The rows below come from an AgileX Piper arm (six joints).
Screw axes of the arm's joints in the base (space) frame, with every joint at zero. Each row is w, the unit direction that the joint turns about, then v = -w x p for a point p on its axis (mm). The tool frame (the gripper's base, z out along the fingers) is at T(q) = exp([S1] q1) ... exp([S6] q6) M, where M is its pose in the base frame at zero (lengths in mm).
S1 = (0, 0, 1, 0, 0, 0)
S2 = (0, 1, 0, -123, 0, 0)
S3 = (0, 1, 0, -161.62, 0, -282.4)
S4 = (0.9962, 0, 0.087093, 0, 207.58, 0)
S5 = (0, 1, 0, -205.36, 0, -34.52)
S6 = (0.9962, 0, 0.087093, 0, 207.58, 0)
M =
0.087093 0 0.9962 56.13
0 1 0 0
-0.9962 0 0.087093 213.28
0 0 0 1
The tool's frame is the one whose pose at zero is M.
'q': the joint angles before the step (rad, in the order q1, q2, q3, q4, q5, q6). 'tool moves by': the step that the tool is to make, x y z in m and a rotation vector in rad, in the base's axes. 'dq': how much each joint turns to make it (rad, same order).
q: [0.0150 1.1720 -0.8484 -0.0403 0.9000 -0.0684]
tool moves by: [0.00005 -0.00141 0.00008 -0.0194 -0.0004 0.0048]
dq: [0.0000 0.0000 0.0000 -0.0199 -0.0001 -0.0001]
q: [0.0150 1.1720 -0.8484 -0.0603 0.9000 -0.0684]
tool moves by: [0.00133 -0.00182 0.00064 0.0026 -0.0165 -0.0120]
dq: [-0.0090 0.0000 0.0000 0.0003 -0.0163 0.0043]
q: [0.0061 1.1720 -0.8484 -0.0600 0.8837 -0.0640]
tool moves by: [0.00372 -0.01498 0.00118 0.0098 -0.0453 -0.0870]
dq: [-0.0694 0.0037 0.0000 -0.0001 -0.0477 0.0230]
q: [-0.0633 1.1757 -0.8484 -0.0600 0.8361 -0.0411]
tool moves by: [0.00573 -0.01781 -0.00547 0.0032 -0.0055 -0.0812]
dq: [-0.0775 0.0317 0.0000 0.0000 -0.0366 0.0066]
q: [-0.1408 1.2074 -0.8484 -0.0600 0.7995 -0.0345]
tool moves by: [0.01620 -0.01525 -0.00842 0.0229 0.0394 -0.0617]
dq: [-0.0567 0.0876 -0.0424 0.0164 -0.0025 0.0005]
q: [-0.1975 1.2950 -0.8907 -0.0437 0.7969 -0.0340]
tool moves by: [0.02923 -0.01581 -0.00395 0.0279 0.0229 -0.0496]
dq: [-0.0405 0.1259 -0.1032 0.0228 0.0057 0.0017]
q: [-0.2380 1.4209 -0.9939 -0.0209 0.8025 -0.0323]
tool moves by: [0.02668 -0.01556 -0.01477 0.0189 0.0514 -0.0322]
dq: [-0.0300 0.1315 -0.0865 0.0059 0.0095 0.0000]
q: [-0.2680 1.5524 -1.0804 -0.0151 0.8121 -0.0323]
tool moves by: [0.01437 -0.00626 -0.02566 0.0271 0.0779 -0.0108]
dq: [-0.0080 0.1032 -0.0263 0.0055 0.0055 0.0005]
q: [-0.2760 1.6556 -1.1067 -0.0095 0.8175 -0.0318]
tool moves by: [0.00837 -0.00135 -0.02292 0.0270 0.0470 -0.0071]
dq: [0.0000 0.0731 -0.0022 0.0150 -0.0183 0.0000]
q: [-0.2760 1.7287 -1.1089 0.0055 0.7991 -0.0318]
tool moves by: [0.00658 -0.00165 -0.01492 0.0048 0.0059 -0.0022]
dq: [0.0000 0.0471 0.0000 0.0038 -0.0401 -0.0001]
